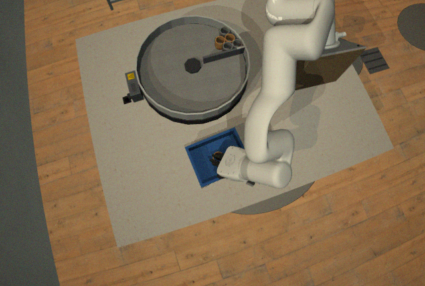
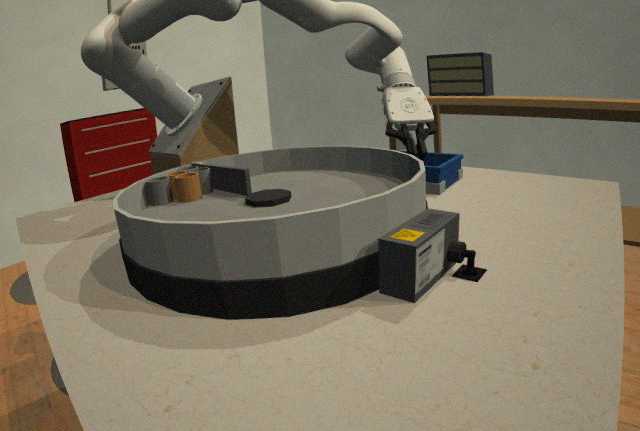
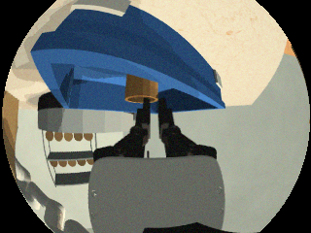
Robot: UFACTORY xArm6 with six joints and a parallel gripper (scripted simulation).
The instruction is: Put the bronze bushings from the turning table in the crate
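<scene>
My gripper is now 4 cm above the blue crate, 1 cm to the left of it and 1 cm past it. The rest, counted from my hand: turning table (37 cm to the right, 2 cm behind, 1 cm below).
</scene>
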